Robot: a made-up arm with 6 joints. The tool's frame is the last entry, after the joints.
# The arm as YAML. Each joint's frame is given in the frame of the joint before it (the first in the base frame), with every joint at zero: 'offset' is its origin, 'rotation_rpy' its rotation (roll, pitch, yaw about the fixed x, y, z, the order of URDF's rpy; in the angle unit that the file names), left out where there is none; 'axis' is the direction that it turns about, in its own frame. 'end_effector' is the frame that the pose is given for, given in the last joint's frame.
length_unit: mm
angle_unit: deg
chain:
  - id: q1
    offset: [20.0, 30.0, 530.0]
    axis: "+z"
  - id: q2
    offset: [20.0, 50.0, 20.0]
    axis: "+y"
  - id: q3
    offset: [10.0, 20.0, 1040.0]
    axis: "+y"
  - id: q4
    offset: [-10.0, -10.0, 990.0]
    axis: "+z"
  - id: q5
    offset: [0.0, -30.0, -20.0]
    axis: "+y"
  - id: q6
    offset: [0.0, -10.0, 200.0]
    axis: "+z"
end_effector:
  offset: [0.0, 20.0, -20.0]
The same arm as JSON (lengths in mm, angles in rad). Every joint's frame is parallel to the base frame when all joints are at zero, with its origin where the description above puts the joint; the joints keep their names.
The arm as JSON. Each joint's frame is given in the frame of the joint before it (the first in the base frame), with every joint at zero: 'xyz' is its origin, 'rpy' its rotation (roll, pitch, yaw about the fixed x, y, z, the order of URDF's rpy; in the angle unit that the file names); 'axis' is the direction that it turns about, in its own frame. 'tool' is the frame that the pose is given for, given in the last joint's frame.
{
  "units": {
    "length": "mm",
    "angle": "rad"
  },
  "joints": [
    {
      "name": "q1",
      "type": "revolute",
      "origin": {
        "xyz": [
          20.0,
          30.0,
          530.0
        ],
        "rpy": [
          0.0,
          0.0,
          0.0
        ]
      },
      "axis": "+z"
    },
    {
      "name": "q2",
      "type": "revolute",
      "origin": {
        "xyz": [
          20.0,
          50.0,
          20.0
        ],
        "rpy": [
          0.0,
          0.0,
          0.0
        ]
      },
      "axis": "+y"
    },
    {
      "name": "q3",
      "type": "revolute",
      "origin": {
        "xyz": [
          10.0,
          20.0,
          1040.0
        ],
        "rpy": [
          0.0,
          0.0,
          0.0
        ]
      },
      "axis": "+y"
    },
    {
      "name": "q4",
      "type": "revolute",
      "origin": {
        "xyz": [
          -10.0,
          -10.0,
          990.0
        ],
        "rpy": [
          0.0,
          0.0,
          0.0
        ]
      },
      "axis": "+z"
    },
    {
      "name": "q5",
      "type": "revolute",
      "origin": {
        "xyz": [
          0.0,
          -30.0,
          -20.0
        ],
        "rpy": [
          0.0,
          0.0,
          0.0
        ]
      },
      "axis": "+y"
    },
    {
      "name": "q6",
      "type": "revolute",
      "origin": {
        "xyz": [
          0.0,
          -10.0,
          200.0
        ],
        "rpy": [
          0.0,
          0.0,
          0.0
        ]
      },
      "axis": "+z"
    }
  ],
  "tool": {
    "origin": {
      "xyz": [
        0.0,
        20.0,
        -20.0
      ],
      "rpy": [
        0.0,
        0.0,
        0.0
      ]
    }
  }
}

